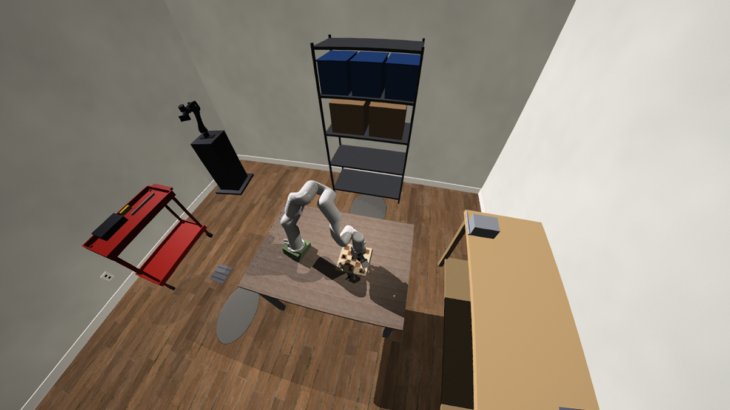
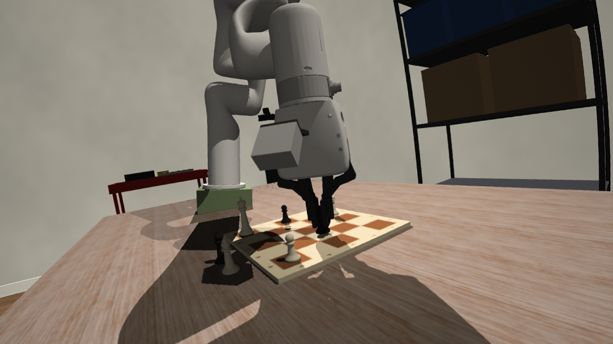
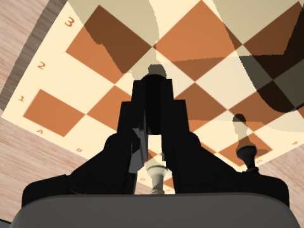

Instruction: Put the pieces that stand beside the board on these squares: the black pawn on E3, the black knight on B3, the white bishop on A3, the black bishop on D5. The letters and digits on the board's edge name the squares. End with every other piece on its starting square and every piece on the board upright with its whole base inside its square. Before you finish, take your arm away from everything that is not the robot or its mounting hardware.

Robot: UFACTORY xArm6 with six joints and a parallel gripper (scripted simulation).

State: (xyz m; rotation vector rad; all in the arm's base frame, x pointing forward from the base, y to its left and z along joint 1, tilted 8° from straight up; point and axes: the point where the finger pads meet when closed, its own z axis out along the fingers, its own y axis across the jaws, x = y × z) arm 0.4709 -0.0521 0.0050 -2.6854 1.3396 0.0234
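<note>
Now: the tall black piece 2 cm below my hand. Round my hand: black pawn: 11 cm behind, 2 cm to the left, 2 cm below; chessboard: 4 cm below, 4 cm behind; white pawn: 8 cm to the right, 3 cm ahead, 2 cm below.
</note>
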